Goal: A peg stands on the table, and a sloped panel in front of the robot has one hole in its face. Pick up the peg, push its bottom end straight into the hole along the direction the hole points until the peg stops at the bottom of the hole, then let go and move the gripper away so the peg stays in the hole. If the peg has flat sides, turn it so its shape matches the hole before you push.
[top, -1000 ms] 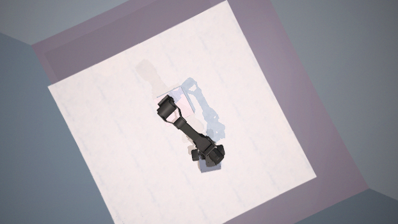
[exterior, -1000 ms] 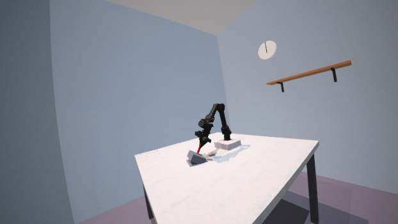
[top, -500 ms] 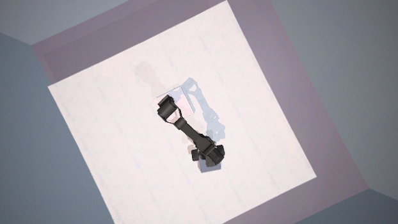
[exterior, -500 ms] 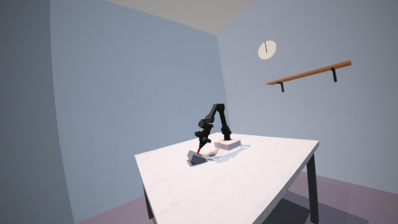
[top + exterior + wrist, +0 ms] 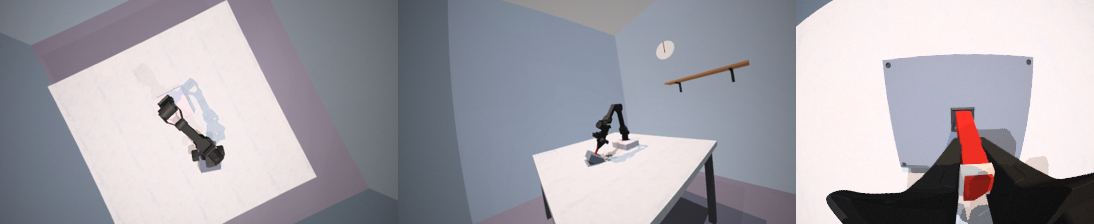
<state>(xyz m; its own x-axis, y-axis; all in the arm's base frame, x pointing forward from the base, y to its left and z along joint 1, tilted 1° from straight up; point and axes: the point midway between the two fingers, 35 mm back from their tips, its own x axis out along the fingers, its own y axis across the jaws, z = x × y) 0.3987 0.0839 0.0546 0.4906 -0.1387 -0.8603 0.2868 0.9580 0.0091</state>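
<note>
Now: the grey sloped panel 6 cm below my gripper tip, 4 cm ahead of it and 1 cm to the right of it. From my gripper tip the other things lie so: red peg: 1 cm behind, 1 cm above.
</note>
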